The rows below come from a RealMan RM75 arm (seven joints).
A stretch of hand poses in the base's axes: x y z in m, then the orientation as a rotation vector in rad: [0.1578 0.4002 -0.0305 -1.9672 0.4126 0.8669]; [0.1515 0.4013 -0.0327 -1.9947 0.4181 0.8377]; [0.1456 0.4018 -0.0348 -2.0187 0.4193 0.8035]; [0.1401 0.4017 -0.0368 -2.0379 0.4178 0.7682]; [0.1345 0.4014 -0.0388 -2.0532 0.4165 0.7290]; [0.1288 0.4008 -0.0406 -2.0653 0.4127 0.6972]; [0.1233 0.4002 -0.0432 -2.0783 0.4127 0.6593]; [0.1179 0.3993 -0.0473 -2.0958 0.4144 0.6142]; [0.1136 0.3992 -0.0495 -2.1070 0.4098 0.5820]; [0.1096 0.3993 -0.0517 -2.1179 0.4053 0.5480]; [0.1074 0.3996 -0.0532 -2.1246 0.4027 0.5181]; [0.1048 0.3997 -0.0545 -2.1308 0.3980 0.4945]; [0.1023 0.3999 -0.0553 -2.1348 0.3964 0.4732]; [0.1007 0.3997 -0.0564 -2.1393 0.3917 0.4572]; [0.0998 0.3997 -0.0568 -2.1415 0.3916 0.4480]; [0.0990 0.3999 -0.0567 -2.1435 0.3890 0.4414]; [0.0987 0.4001 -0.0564 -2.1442 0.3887 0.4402]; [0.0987 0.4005 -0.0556 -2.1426 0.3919 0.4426]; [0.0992 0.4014 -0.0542 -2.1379 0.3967 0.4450]
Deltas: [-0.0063 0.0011 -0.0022 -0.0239 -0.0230 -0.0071]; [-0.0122 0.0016 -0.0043 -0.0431 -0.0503 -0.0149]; [-0.0177 0.0015 -0.0063 -0.0572 -0.0784 -0.0232]; [-0.0233 0.0012 -0.0083 -0.0682 -0.1085 -0.0347]; [-0.0290 0.0006 -0.0101 -0.0761 -0.1339 -0.0423]; [-0.0345 0.0000 -0.0127 -0.0864 -0.1620 -0.0544]; [-0.0399 -0.0009 -0.0168 -0.1016 -0.1950 -0.0689]; [-0.0442 -0.0010 -0.0190 -0.1095 -0.2206 -0.0761]; [-0.0482 -0.0009 -0.0212 -0.1174 -0.2474 -0.0841]; [-0.0504 -0.0006 -0.0227 -0.1226 -0.2699 -0.0930]; [-0.0530 -0.0005 -0.0240 -0.1267 -0.2889 -0.0981]; [-0.0555 -0.0003 -0.0248 -0.1301 -0.3048 -0.1047]; [-0.0571 -0.0005 -0.0259 -0.1327 -0.3182 -0.1070]; [-0.0580 -0.0005 -0.0263 -0.1349 -0.3249 -0.1101]; [-0.0588 -0.0003 -0.0262 -0.1359 -0.3307 -0.1105]; [-0.0591 -0.0001 -0.0259 -0.1365 -0.3318 -0.1106]; [-0.0591 0.0003 -0.0251 -0.1362 -0.3286 -0.1121]; [-0.0586 0.0012 -0.0237 -0.1337 -0.3245 -0.1158]
